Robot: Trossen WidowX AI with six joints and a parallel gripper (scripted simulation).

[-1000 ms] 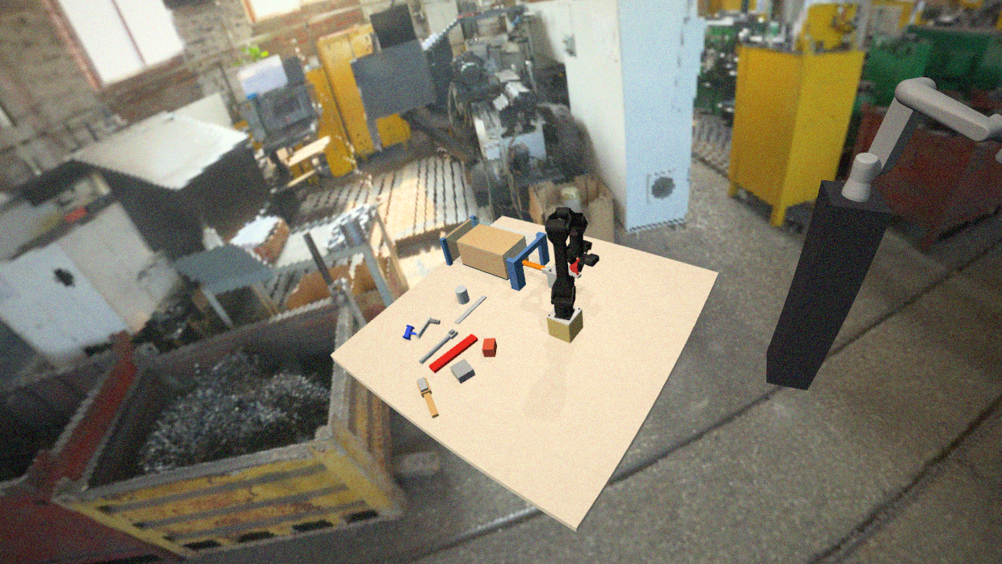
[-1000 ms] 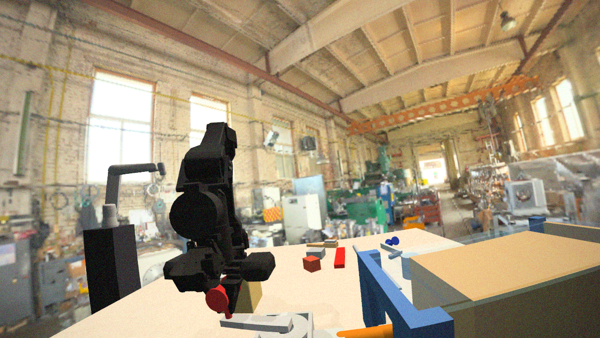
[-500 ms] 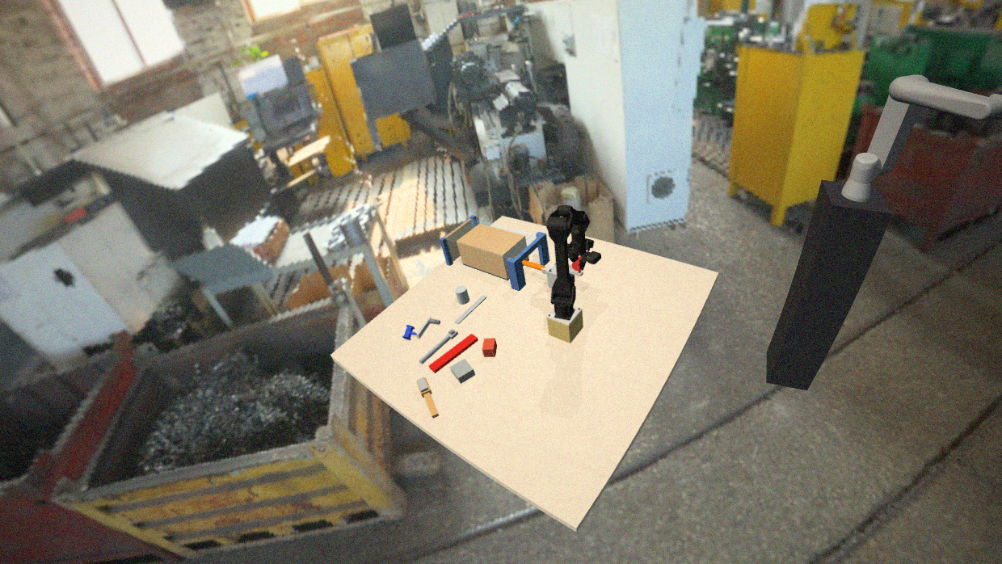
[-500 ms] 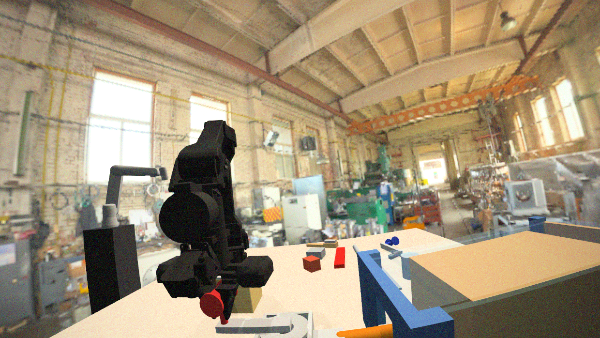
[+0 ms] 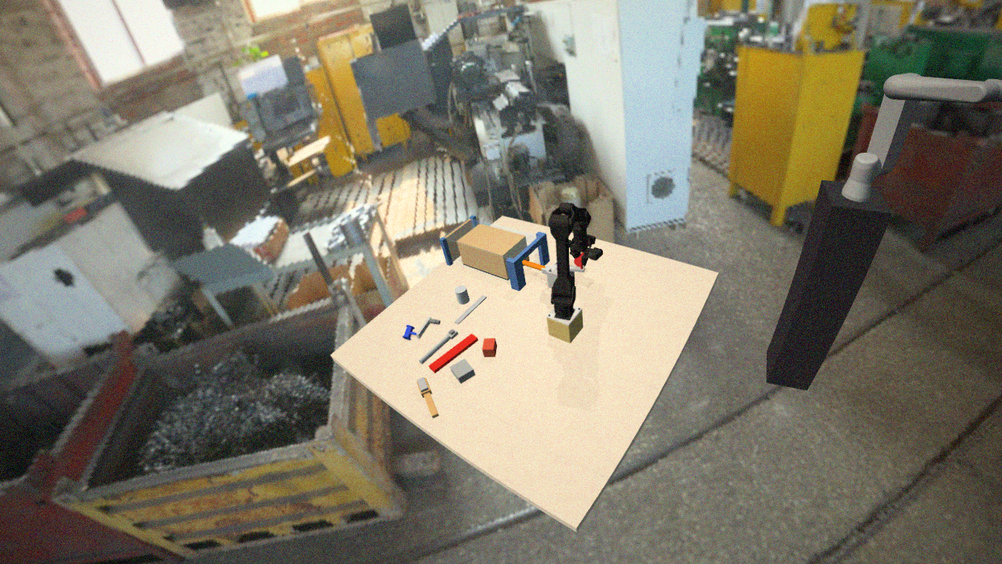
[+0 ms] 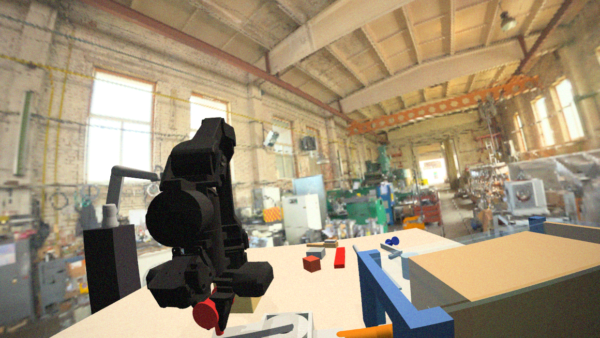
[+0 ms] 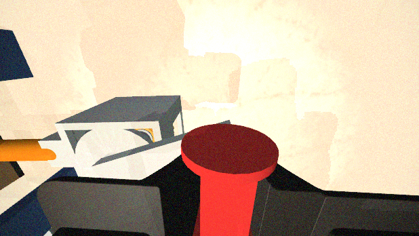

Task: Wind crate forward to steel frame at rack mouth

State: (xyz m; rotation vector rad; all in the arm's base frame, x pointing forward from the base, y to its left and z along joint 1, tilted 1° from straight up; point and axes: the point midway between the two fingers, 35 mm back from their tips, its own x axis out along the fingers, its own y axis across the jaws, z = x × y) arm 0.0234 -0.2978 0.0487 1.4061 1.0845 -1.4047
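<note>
Right now my gripper tip is 4 cm short of the red-knobbed winch handle, 1 cm to the right of it and 1 cm above it. Also, from my gripper tip: red knob 1 cm to the left, 2 cm above; blue steel frame 26 cm ahead, 2 cm to the right, 1 cm below; grey winch 9 cm ahead, 1 cm to the left, 8 cm below.
</note>
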